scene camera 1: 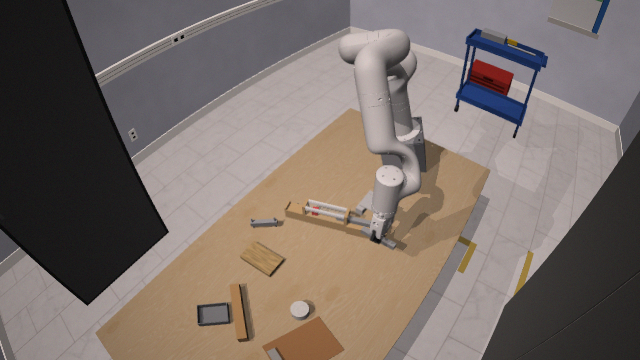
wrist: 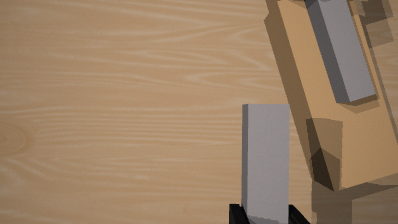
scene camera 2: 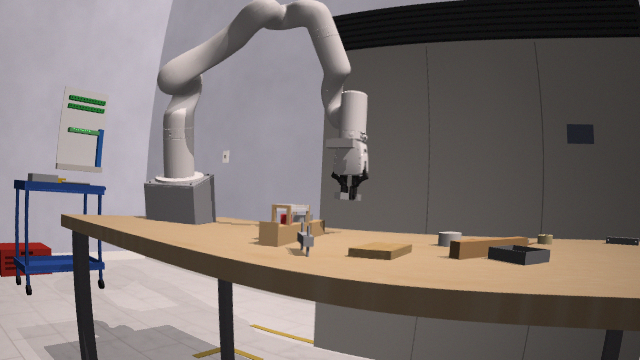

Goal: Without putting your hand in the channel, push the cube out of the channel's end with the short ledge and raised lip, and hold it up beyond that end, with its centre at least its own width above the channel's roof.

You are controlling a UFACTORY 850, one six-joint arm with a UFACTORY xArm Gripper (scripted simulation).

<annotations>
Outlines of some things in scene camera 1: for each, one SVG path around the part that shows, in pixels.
A wooden slab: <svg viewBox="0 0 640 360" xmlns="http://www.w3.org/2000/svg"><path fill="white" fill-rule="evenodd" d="M253 241L240 255L240 258L271 277L284 262L284 259Z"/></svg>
A tray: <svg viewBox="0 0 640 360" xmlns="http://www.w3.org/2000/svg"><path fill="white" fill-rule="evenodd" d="M228 303L197 305L197 324L199 326L230 324Z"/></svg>
</annotations>
